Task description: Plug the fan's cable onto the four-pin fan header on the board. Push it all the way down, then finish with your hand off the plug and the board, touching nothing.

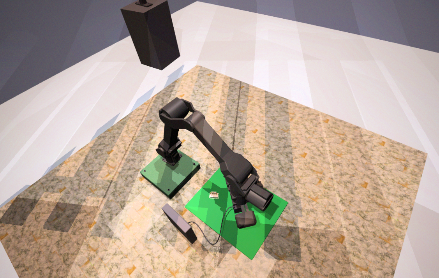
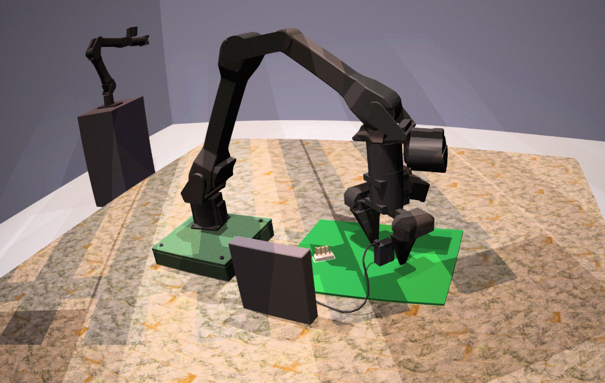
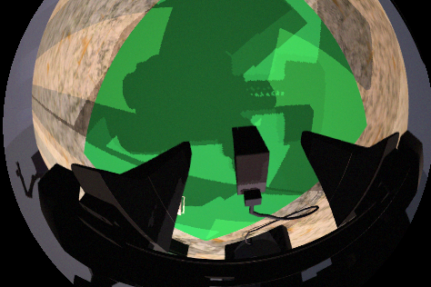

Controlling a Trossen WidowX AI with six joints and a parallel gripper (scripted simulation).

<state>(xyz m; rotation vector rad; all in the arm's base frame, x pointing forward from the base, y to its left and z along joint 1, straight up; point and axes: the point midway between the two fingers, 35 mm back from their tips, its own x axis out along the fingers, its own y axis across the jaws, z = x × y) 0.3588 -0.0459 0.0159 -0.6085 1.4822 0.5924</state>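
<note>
Right now my gripper tip is 1 cm past the dark fan plug and 1 cm below it. Round my gripper tip: green board 3 cm behind, 1 cm to the left, 3 cm below; dark fan 14 cm behind, 16 cm to the right, 4 cm above; four-pin fan header 12 cm behind, 2 cm below.
</note>
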